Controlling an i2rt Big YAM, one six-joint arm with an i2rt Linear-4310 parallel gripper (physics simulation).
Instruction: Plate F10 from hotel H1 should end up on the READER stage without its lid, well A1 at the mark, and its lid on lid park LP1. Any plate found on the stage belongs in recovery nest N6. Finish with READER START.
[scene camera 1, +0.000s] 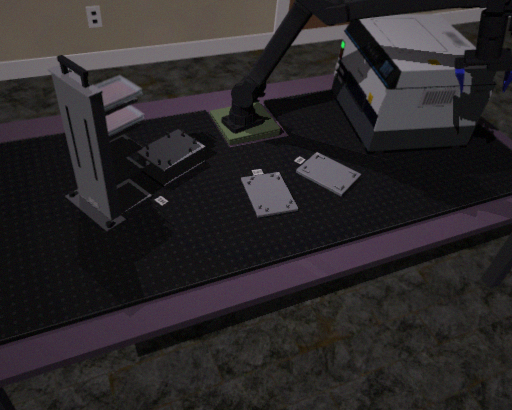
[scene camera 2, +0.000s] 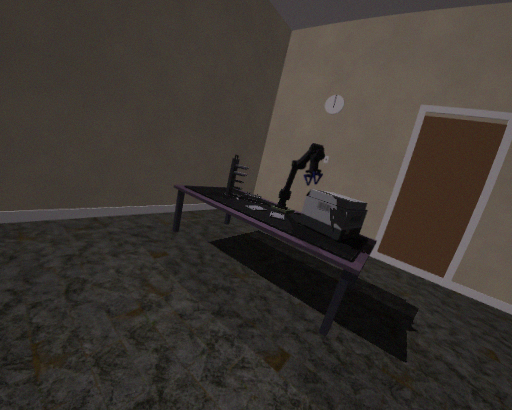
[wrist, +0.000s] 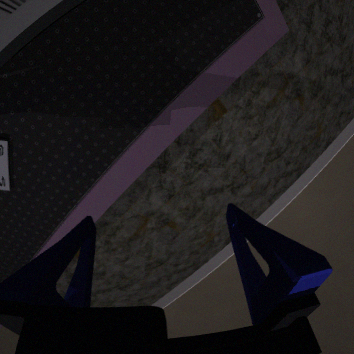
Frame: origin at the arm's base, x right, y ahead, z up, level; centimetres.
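Seen in the pictures: gripper, fingertip midpoint: (scene camera 1: 482, 91) (scene camera 2: 311, 185) (wrist: 159, 216); arm's base, link origin: (scene camera 1: 242, 122) (scene camera 2: 280, 207).
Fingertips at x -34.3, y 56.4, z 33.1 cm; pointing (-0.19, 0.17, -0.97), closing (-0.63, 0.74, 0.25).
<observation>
Pixels of each thing's middle, then the offset from my fingertips to it. "spot": a spot on its surface instead.
- reader, body centre: (scene camera 1: 406, 81) (scene camera 2: 333, 213) dx -17.2, dy -34.5, dz -19.3 cm
- tall grey hotel tower, body centre: (scene camera 1: 101, 137) (scene camera 2: 236, 176) dx +85.7, dy -43.3, dz -13.2 cm
- upper pinkish plate, body centre: (scene camera 1: 109, 92) dx +81.8, dy -44.3, dz -2.2 cm
- lower pinkish plate, body centre: (scene camera 1: 113, 117) dx +81.8, dy -44.3, dz -9.3 cm
- nearer, body centre: (scene camera 1: 268, 192) (scene camera 2: 255, 207) dx +46.5, dy -23.3, dz -33.2 cm
- dark raised block with pins, body centre: (scene camera 1: 171, 154) (scene camera 2: 252, 197) dx +64.5, dy -48.9, dz -30.4 cm
- small white label, surface spot: (wrist: 4, 165) spot: dx +22.3, dy -14.9, dz -33.0 cm
My gripper (scene camera 1: 483, 91) (scene camera 2: 312, 183) (wrist: 159, 216) is open and empty, its blue fingers wide apart, high near the reader. The reader (scene camera 1: 425, 112) (scene camera 2: 322, 206) is a light grey box with a dark base and a lit green lamp; no stage shows outside it. A tall grey hotel tower (scene camera 1: 85, 145) (scene camera 2: 232, 176) stands at the left. Behind it, an upper pinkish plate (scene camera 1: 119, 92) and a lower pinkish plate (scene camera 1: 125, 120) sit on its shelves. Two flat grey pinned pads, one nearer (scene camera 1: 270, 194) and one further right (scene camera 1: 328, 173), lie mid-table; their labels are unreadable.
A dark raised block with pins (scene camera 1: 172, 150) stands right of the hotel. The arm's base is on a green plate (scene camera 1: 225, 125) at the back of the table. The purple table edge (scene camera 1: 280, 260) (wrist: 120, 182) borders the dark mat. A small white label (wrist: 4, 165) shows at the wrist view's left.
</observation>
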